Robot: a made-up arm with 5 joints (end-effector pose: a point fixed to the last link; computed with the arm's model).
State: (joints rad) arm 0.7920 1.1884 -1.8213 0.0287 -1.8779
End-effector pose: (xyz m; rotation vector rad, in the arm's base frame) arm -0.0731 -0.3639 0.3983 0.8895 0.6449 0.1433
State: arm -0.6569 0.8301 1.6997 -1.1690 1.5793
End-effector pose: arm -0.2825 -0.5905 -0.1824 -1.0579 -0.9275 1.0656
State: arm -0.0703 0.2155 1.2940 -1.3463 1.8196
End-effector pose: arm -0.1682 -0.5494 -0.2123 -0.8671 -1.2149 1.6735
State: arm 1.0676 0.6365 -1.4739 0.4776 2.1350
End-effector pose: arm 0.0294 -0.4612 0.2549 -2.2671 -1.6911 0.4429
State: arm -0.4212 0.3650 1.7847 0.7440 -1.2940
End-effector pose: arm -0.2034 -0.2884 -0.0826 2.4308 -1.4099 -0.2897
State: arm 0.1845 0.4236 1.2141 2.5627 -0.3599
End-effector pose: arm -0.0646 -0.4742 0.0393 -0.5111 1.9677 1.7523
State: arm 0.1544 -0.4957 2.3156 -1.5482 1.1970
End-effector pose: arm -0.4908 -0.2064 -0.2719 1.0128 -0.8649 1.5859
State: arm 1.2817 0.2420 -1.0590 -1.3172 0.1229
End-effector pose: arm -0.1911 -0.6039 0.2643 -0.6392 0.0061 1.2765
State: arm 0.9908 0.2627 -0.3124 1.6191 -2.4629
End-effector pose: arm -0.0027 -0.3594 0.0940 -1.8687 0.7338 -1.2933
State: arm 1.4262 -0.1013 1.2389 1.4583 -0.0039
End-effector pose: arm 0.0051 -0.0459 0.0865 1.5386 -0.9933 -2.5459
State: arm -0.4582 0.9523 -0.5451 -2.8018 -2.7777
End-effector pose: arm -0.0520 -0.1985 0.5457 -0.7302 -0.2534 -1.8432
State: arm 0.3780 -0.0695 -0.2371 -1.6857 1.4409
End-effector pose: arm 0.1093 -0.5318 0.3653 1.7839 0.5914 -2.4356
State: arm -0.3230 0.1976 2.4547 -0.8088 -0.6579
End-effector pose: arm -0.4708 -0.1833 -0.1198 2.1300 -0.0058 0.0537
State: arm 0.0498 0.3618 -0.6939 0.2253 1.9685
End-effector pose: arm 0.1006 -0.3974 0.3455 2.1193 2.0713 -0.9470
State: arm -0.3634 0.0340 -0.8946 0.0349 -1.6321
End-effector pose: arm -0.0414 -0.1527 0.4480 0.2505 0.6649 1.4541
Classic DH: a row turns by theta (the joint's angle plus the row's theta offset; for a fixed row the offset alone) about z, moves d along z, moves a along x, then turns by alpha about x. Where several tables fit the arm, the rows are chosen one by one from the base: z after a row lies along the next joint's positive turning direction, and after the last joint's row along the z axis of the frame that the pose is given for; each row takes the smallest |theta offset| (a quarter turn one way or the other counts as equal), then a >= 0, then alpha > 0; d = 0 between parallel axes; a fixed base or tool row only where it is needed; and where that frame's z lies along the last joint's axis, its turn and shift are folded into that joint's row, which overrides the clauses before.
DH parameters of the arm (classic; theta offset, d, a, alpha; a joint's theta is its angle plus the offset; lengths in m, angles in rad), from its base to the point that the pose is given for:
base (fixed): -1.3606 0.1132 0.1472 -1.9572
joint 1: 0 -0.3277 -0.0187 -1.1844
joint 2: -0.5565 0.0573 0.0327 1.2529
joint 3: 1.257 -0.2059 -0.0589 0.8174
joint 4: 0.7322 0.4786 0.1135 1.6197
joint 5: -1.1757 0.1363 0.0652 1.06
tool (fixed): -1.5393 -0.0427 0 0

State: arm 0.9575 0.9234 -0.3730 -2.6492 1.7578
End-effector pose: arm -0.1908 -0.6801 0.2177 -0.3092 0.2827 2.9637
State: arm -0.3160 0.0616 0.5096 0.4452 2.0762
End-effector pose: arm 0.1166 -0.3879 0.0245 -1.4581 -1.7752 0.3724
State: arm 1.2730 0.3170 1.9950 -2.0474 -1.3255
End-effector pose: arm -0.3726 0.1394 -0.0338 -2.8351 -0.5555 -1.0067
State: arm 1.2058 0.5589 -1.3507 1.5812 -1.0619
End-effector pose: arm -0.0386 -0.2757 0.2555 1.7086 -1.6805 1.0262
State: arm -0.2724 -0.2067 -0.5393 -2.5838 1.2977
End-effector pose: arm -0.0460 0.0014 0.6128 1.4257 -0.9856 -1.1933
